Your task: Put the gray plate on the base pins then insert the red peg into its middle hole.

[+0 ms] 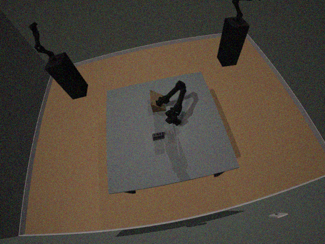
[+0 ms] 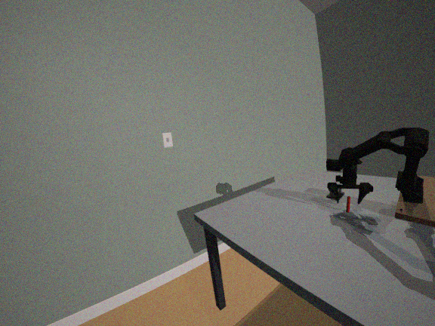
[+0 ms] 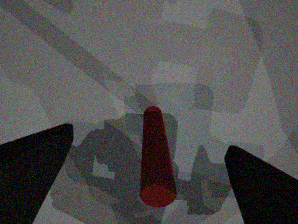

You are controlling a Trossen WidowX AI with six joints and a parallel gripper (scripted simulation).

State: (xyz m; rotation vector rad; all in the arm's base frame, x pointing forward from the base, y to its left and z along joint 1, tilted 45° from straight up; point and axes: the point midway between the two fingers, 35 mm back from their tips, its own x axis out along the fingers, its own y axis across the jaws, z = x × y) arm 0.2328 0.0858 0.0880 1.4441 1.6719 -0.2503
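My gripper tip is right at the red peg. The rest, counted from my gripper tip: gray plate (19 cm to the right, 12 cm ahead); dark base (19 cm to the right, 12 cm ahead, 4 cm below).
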